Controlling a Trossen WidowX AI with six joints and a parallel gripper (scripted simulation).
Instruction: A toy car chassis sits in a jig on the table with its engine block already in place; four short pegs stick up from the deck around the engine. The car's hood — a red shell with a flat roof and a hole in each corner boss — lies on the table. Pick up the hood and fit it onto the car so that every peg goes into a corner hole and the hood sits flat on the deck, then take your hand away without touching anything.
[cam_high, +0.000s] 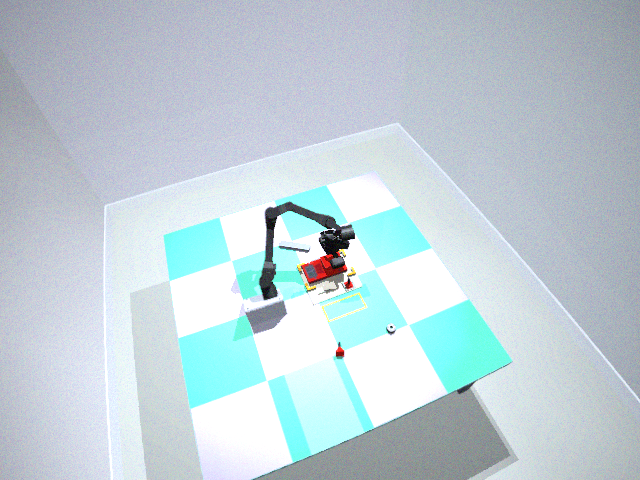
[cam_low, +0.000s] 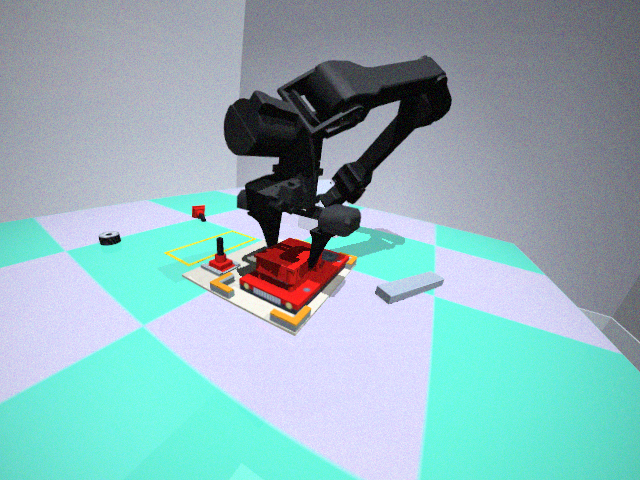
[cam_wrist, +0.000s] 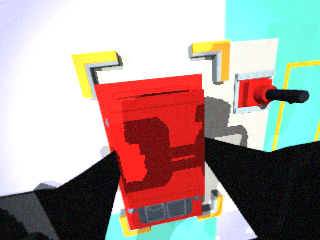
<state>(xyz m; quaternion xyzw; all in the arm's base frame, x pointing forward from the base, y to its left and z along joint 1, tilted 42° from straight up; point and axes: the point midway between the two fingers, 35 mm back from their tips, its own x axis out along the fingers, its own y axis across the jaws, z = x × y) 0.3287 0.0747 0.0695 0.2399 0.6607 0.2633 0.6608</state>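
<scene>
The grey engine block lies 30 mm below my gripper tip and 10 mm to the left of it. From my gripper tip the other things lie so: red hood (10 mm above); cream jig plate (40 mm below, 30 mm to the right, 30 mm behind); grey bar (190 mm to the left, 130 mm behind, 40 mm below).
</scene>
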